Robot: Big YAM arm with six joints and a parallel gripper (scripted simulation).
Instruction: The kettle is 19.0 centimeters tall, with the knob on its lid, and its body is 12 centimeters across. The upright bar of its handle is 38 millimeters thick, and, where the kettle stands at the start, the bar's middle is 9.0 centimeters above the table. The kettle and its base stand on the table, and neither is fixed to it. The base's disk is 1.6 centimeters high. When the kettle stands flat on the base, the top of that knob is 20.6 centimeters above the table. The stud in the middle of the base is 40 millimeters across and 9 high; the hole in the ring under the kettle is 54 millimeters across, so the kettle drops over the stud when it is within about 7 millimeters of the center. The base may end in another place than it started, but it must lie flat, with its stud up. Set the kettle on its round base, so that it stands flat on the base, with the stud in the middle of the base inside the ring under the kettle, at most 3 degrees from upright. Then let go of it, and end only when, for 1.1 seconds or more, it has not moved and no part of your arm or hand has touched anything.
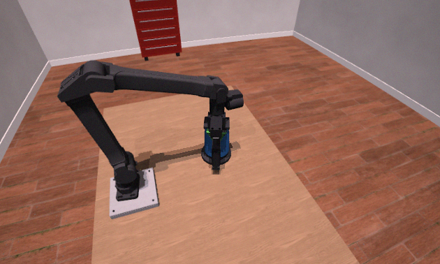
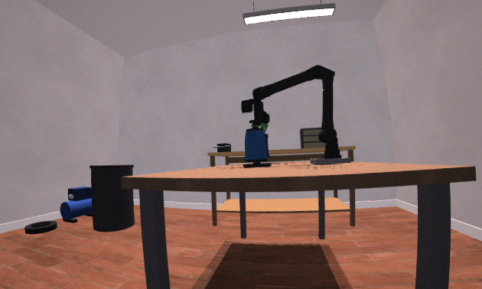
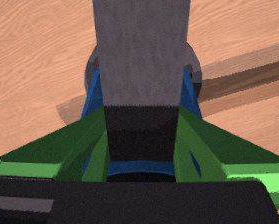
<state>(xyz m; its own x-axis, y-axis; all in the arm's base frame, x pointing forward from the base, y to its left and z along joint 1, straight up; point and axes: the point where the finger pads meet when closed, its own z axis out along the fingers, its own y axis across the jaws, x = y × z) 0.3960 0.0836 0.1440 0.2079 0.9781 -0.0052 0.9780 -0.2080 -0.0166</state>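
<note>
Now: hand 1 cm short of the blue kettle, 3 cm to the right of it and 5 cm above it. Round my hand: round dark base 1 cm ahead, 6 cm to the left, 16 cm below.
</note>
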